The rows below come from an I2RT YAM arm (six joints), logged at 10 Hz.
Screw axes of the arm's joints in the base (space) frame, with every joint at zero. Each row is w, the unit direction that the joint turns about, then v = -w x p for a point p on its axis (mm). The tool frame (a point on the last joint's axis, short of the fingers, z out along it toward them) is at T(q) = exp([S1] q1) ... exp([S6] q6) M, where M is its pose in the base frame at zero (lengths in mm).
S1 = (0, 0, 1, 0.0, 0.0, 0.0)
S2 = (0, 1, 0, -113.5, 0.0, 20.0)
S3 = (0, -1, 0, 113.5, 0.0, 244.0)
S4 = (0, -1, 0, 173.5, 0.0, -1.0)
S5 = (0, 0, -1, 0.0, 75.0, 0.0)
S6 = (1, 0, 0, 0.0, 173.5, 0.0)
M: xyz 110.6 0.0 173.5 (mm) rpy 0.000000 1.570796 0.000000 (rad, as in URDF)
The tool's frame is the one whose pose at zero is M.
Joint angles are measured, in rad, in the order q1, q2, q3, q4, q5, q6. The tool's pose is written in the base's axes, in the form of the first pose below.
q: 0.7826 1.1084 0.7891 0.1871 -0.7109 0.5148
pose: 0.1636 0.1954 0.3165 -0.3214 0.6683 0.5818 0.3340
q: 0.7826 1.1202 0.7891 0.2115 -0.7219 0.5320
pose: 0.1651 0.1974 0.3162 -0.3200 0.6651 0.5885 0.3300
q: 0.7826 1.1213 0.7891 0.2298 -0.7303 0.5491
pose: 0.1651 0.1977 0.3178 -0.3184 0.6608 0.5951 0.3284
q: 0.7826 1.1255 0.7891 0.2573 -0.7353 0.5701
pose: 0.1657 0.1985 0.3196 -0.3152 0.6557 0.6023 0.3286
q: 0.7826 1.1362 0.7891 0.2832 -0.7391 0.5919
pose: 0.1673 0.2002 0.3196 -0.3107 0.6535 0.6084 0.3260
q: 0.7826 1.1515 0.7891 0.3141 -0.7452 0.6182
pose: 0.1694 0.2025 0.3190 -0.3056 0.6514 0.6156 0.3214
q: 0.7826 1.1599 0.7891 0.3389 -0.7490 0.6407
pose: 0.1706 0.2038 0.3195 -0.3013 0.6488 0.6219 0.3188
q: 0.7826 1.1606 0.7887 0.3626 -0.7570 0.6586
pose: 0.1704 0.2039 0.3215 -0.3005 0.6427 0.6288 0.3182
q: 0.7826 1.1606 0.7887 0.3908 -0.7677 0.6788
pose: 0.1700 0.2039 0.3244 -0.3006 0.6347 0.6370 0.3178
